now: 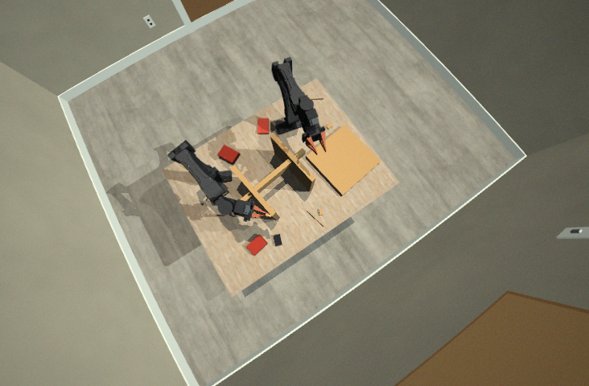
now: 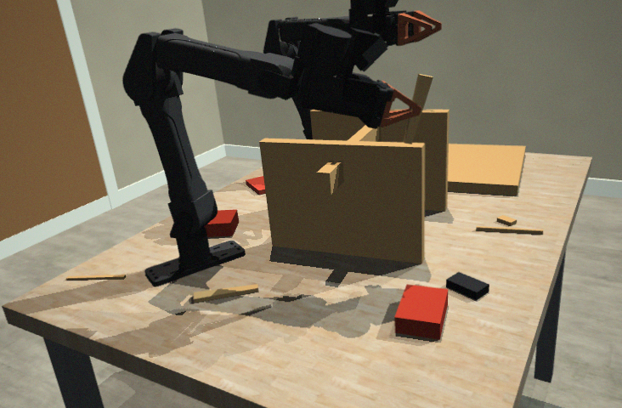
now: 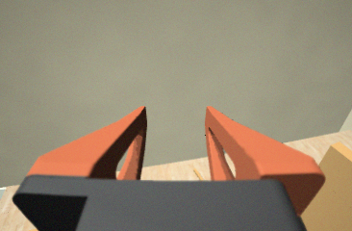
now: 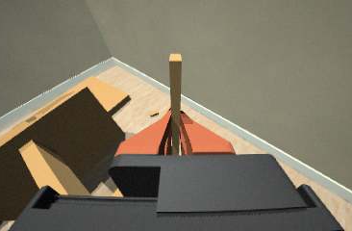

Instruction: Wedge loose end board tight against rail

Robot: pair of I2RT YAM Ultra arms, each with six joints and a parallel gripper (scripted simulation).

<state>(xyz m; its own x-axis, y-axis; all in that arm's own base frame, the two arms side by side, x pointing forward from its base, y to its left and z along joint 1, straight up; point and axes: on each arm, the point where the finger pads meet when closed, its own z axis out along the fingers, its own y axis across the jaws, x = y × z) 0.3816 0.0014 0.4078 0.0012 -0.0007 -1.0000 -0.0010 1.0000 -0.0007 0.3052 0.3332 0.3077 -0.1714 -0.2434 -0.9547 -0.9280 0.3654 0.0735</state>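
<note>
Now: right hand 17 cm past the rail, 14 cm to the right of it and 12 cm above it. The rest, counted from my right hand: flat panel (4 cm behind, 57 cm to the left, 29 cm below); then black block (11 cm ahead, 5 cm to the right, 30 cm below).
The rail lies 10 cm behind my left hand, 21 cm to the right of it and 22 cm below it. The rest, counted from my left hand: flat panel: 2 cm ahead, 22 cm to the left, 39 cm below; black block: 17 cm ahead, 40 cm to the right, 40 cm below.
</note>
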